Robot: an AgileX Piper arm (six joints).
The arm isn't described. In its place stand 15 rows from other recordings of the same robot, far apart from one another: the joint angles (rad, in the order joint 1, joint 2, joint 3, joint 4, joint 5, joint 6), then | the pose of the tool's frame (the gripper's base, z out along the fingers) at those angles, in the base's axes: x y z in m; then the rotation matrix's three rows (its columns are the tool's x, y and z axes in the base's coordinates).
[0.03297 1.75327 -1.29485 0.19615 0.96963 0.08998] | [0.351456 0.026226 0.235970], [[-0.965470 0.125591 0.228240], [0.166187 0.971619 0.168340], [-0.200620 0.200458 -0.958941]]
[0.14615 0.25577 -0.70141 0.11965 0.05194 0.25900] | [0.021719 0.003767 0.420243], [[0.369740 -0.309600 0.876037], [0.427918 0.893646 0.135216], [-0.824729 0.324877 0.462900]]
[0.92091 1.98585 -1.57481 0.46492 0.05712 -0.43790] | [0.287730 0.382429 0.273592], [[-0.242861 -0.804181 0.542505], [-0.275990 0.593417 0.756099], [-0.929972 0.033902 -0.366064]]
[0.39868 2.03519 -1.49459 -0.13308 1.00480 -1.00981] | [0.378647 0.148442 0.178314], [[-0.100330 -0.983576 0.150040], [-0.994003 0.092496 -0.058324], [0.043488 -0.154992 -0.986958]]
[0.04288 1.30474 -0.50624 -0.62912 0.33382 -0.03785] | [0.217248 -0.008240 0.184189], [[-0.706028 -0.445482 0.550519], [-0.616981 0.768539 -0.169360], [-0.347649 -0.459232 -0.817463]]
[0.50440 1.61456 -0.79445 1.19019 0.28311 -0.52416] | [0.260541 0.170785 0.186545], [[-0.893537 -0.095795 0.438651], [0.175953 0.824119 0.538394], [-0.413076 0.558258 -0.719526]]
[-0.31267 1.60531 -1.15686 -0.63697 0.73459 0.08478] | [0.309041 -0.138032 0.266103], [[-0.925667 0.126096 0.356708], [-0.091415 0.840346 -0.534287], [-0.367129 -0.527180 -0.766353]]
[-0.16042 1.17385 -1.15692 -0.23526 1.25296 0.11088] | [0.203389 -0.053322 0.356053], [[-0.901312 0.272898 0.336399], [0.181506 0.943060 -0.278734], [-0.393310 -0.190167 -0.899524]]
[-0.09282 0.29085 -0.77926 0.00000 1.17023 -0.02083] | [0.014229 -0.001325 0.344938], [[-0.559589 0.081049 0.824798], [0.031172 0.996561 -0.076778], [-0.828184 -0.017254 -0.560191]]
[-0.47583 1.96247 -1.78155 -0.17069 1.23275 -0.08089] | [0.364292 -0.204133 0.280642], [[-0.920347 0.364115 0.142768], [0.321530 0.912239 -0.253847], [-0.222668 -0.187723 -0.956650]]
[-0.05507 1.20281 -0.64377 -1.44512 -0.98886 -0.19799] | [0.220491 0.063382 0.291752], [[0.755600 -0.300602 0.581986], [-0.601812 0.032230 0.797987], [-0.258634 -0.953205 -0.156553]]
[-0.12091 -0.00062 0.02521 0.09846 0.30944 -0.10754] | [0.054620 -0.003892 0.176973], [[-0.242427 0.088416 0.966132], [0.015633 0.996065 -0.087232], [-0.970044 -0.006044 -0.242856]]
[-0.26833 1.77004 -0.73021 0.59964 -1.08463 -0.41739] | [0.311701 -0.132796 0.204409], [[-0.030012 0.711209 0.702339], [-0.088828 0.697978 -0.710589], [-0.995595 -0.083714 0.042228]]
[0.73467 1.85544 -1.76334 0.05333 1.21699 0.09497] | [0.292532 0.270395 0.318555], [[-0.769979 -0.598879 0.220174], [-0.543185 0.796269 0.266282], [-0.334788 0.085436 -0.938412]]
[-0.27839 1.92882 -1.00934 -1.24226 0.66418 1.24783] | [0.326783 -0.148618 0.138171], [[-0.803059 0.558445 0.207934], [0.301733 0.681971 -0.666238], [-0.513861 -0.472287 -0.716164]]
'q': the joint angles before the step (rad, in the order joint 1, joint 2, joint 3, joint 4, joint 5, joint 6). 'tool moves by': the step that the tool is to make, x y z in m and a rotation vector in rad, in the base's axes. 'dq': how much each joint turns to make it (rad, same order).
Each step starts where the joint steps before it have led.
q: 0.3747, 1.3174, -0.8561, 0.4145, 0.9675, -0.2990
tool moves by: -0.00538, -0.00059, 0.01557, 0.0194, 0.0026, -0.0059
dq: 0.0000, -0.0354, -0.0312, 0.0041, 0.0570, 0.0290
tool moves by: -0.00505, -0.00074, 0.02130, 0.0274, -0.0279, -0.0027
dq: -0.0001, -0.0424, -0.0464, 0.0038, 0.0488, 0.0233
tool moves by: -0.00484, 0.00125, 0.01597, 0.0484, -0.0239, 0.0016
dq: 0.0000, -0.0313, -0.0305, 0.0344, 0.0233, 0.0020
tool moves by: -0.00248, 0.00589, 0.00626, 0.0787, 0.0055, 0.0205
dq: 0.0001, -0.0049, -0.0068, 0.0884, 0.0046, -0.0375
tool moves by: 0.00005, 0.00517, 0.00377, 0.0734, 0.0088, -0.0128
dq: 0.0000, 0.0000, 0.0000, 0.0770, -0.0169, -0.0095
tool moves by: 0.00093, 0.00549, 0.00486, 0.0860, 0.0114, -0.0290
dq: 0.0000, 0.0001, 0.0000, 0.0875, -0.0266, 0.0001
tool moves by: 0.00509, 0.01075, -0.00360, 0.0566, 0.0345, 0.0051
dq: 0.0192, 0.0373, -0.0016, 0.0752, -0.0205, -0.0168
